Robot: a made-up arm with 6 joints.
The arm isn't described. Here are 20 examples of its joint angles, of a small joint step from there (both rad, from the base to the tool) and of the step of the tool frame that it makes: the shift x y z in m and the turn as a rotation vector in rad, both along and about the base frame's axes.
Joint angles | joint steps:
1: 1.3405 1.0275 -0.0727 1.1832 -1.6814 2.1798 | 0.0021 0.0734 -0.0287 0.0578 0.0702 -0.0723
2: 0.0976 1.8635 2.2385 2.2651 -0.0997 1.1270 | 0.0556 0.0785 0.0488 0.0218 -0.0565 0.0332
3: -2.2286 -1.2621 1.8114 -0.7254 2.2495 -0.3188 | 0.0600 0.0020 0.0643 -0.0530 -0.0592 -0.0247
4: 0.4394 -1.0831 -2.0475 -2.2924 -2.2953 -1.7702 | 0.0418 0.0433 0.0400 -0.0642 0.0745 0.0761
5: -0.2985 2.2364 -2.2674 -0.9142 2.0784 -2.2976 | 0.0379 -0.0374 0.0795 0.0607 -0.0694 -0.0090
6: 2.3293 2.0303 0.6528 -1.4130 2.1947 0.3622 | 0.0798 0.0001 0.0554 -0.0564 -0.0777 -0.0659
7: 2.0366 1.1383 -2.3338 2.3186 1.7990 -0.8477 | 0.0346 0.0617 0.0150 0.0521 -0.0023 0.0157
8: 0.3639 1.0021 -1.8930 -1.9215 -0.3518 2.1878 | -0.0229 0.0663 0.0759 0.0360 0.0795 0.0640
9: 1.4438 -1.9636 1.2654 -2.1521 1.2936 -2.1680 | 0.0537 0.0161 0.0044 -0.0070 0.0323 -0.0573
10: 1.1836 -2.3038 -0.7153 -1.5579 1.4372 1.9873 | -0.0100 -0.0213 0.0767 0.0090 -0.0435 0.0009
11: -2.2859 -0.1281 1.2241 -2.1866 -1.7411 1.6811 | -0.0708 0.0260 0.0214 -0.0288 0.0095 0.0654
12: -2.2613 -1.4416 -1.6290 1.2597 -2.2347 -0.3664 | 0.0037 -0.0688 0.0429 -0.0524 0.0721 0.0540
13: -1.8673 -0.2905 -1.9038 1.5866 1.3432 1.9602 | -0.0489 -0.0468 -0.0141 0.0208 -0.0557 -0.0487
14: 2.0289 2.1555 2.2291 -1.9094 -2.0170 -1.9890 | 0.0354 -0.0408 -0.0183 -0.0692 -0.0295 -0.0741
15: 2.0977 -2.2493 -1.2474 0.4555 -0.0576 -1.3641 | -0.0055 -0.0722 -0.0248 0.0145 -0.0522 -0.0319
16: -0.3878 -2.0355 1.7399 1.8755 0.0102 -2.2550 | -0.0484 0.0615 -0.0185 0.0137 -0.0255 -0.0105
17: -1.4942 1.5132 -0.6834 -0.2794 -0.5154 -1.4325 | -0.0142 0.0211 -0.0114 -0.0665 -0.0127 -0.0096
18: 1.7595 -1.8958 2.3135 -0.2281 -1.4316 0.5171 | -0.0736 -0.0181 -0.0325 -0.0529 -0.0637 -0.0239
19: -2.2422 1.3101 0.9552 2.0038 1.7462 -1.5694 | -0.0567 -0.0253 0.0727 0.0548 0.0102 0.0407
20: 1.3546 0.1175 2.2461 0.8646 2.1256 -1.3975 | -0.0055 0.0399 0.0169 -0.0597 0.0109 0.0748
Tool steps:
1: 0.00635 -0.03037 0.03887 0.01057 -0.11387 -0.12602
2: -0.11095 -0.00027 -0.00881 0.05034 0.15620 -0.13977
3: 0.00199 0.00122 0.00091 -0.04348 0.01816 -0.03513
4: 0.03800 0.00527 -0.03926 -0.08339 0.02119 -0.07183
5: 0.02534 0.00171 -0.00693 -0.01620 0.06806 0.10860
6: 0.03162 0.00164 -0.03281 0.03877 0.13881 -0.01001
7: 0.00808 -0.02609 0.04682 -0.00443 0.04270 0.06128
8: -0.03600 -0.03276 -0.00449 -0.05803 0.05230 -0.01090
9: 0.00686 0.00594 -0.01583 -0.01652 -0.00115 -0.07742
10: -0.00048 0.00401 -0.01276 0.03058 -0.03885 -0.00505
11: -0.05778 -0.02046 -0.03636 -0.02322 -0.04660 0.00724
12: 0.01909 0.00269 -0.03824 -0.01353 -0.02237 -0.00907
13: -0.03636 0.03594 0.00832 -0.06579 -0.05345 -0.01244
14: -0.00413 -0.03830 -0.03058 0.07713 0.03957 -0.08118
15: 0.01669 -0.01577 0.02843 0.08302 -0.00785 -0.01711
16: 0.04187 0.03961 -0.00852 0.02675 -0.04554 -0.07099
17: 0.01636 -0.00348 0.00875 0.06211 -0.02885 -0.05326
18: -0.00258 0.01588 -0.00467 0.08528 -0.03547 0.00710
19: -0.01964 0.00405 0.00720 0.00182 0.05075 0.01829
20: 0.00670 -0.03271 0.00104 0.01900 0.00770 0.06880
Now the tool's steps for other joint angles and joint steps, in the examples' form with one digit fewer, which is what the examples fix.
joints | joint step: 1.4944 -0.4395 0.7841 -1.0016 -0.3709 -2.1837 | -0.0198 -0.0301 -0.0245 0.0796 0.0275 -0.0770
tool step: 0.0107 0.0256 0.0205 0.0089 0.0420 0.0995
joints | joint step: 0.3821 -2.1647 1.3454 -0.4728 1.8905 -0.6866 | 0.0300 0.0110 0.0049 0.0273 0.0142 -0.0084
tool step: 0.0098 0.0021 0.0044 -0.0250 0.0033 -0.0255
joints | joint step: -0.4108 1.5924 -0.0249 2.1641 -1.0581 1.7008 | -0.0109 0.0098 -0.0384 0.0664 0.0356 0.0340
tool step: -0.0178 -0.0172 -0.0178 0.0629 -0.0523 0.0193
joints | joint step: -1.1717 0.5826 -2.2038 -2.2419 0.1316 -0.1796 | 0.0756 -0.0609 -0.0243 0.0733 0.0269 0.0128
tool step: 0.0512 0.0819 -0.0357 -0.1164 0.0369 0.0449
